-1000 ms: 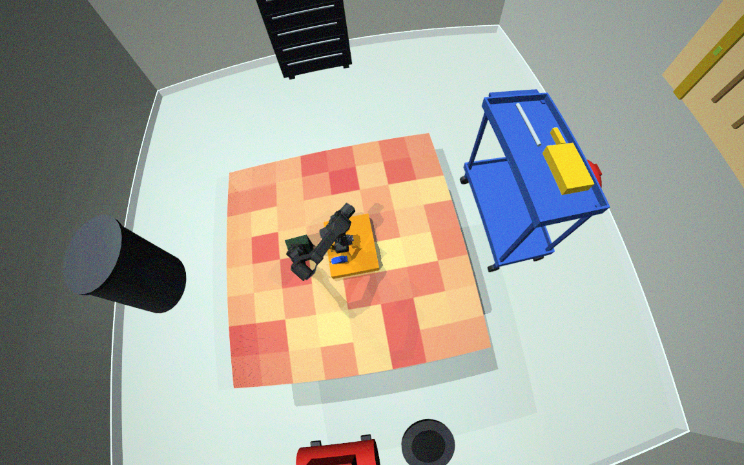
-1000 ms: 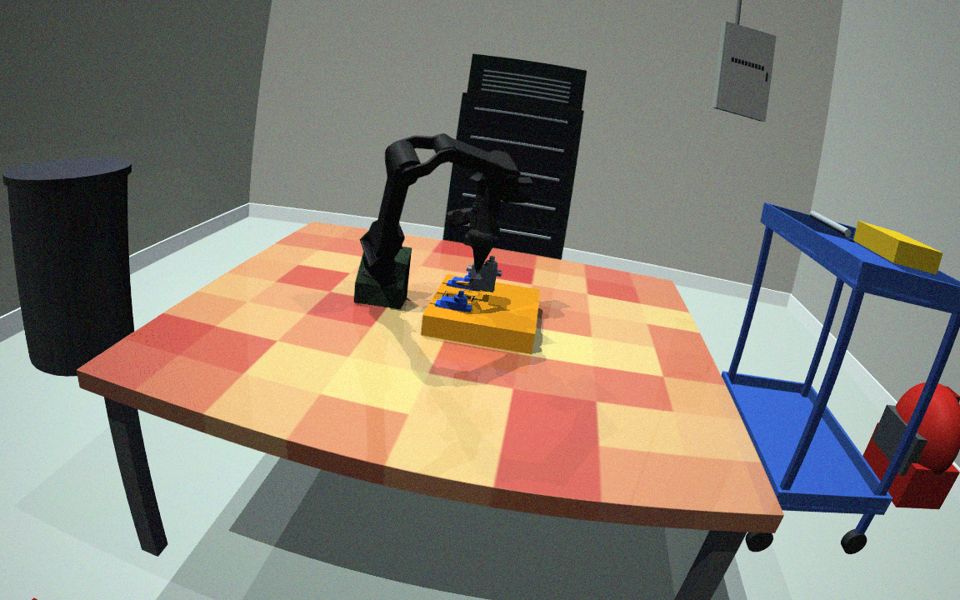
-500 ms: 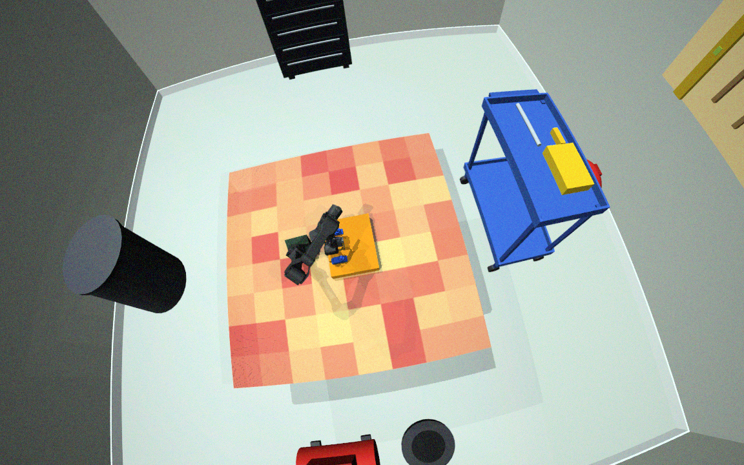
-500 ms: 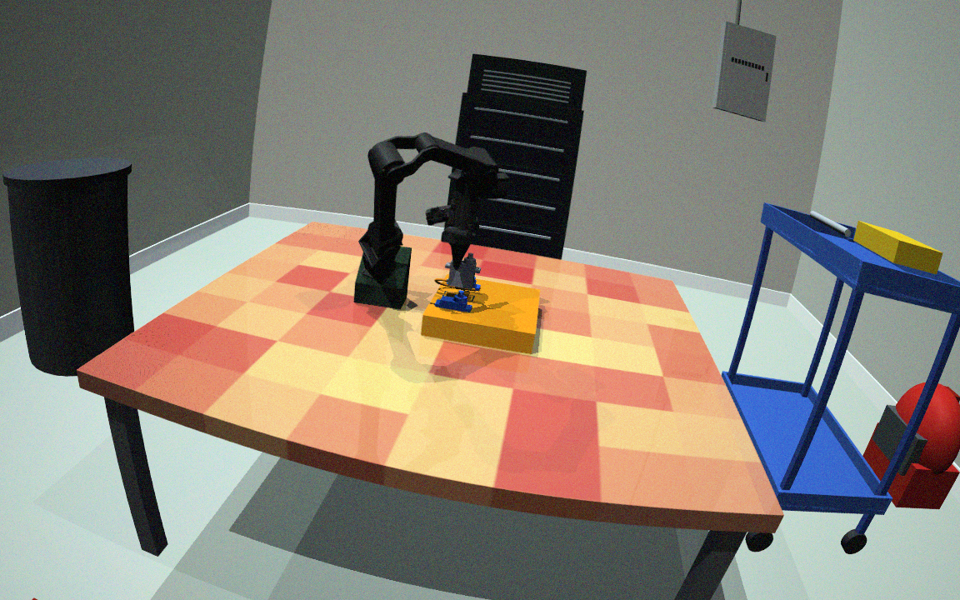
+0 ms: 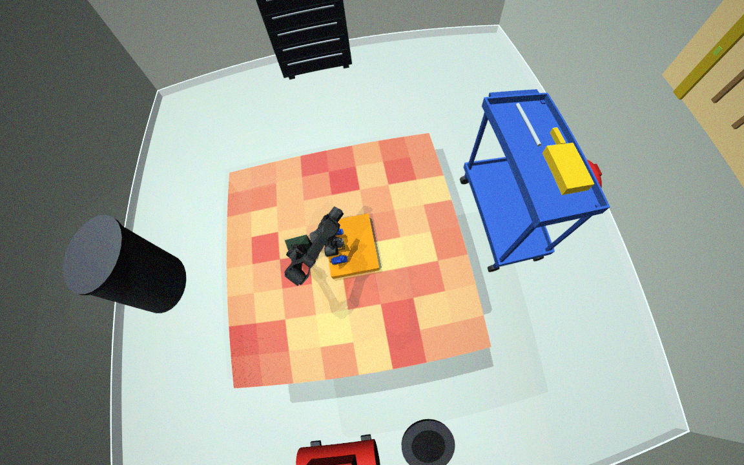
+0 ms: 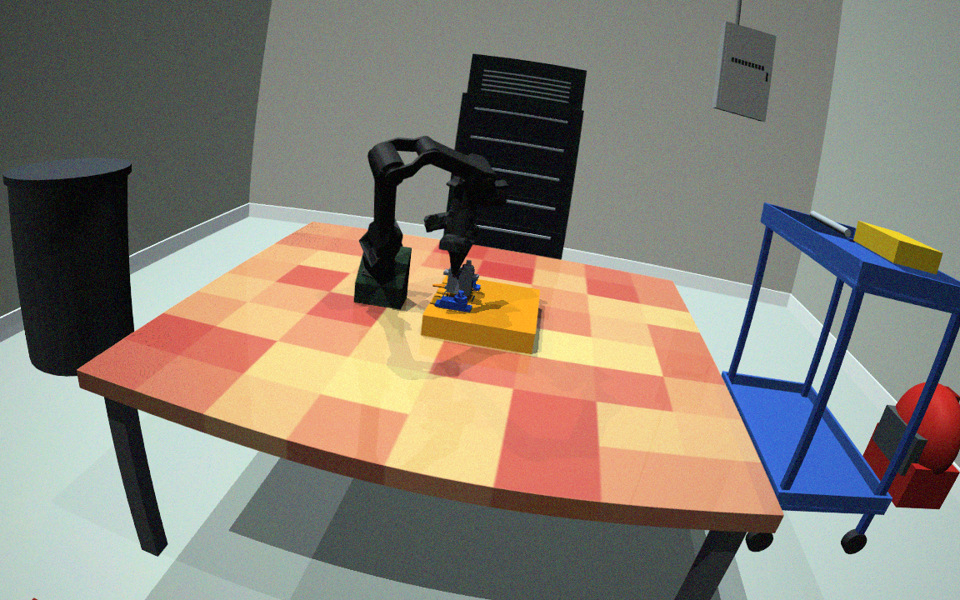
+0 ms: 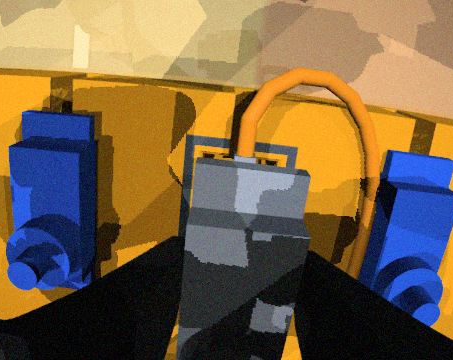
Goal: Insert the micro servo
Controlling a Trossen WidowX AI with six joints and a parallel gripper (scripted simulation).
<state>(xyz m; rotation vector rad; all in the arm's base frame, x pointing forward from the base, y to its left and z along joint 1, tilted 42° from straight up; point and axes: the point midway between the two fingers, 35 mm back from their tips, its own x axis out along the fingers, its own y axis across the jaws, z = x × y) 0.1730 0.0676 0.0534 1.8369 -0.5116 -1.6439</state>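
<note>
My gripper tip is now 12 cm short of the deck, 8 cm above it and 1 cm to the right of it.
</note>
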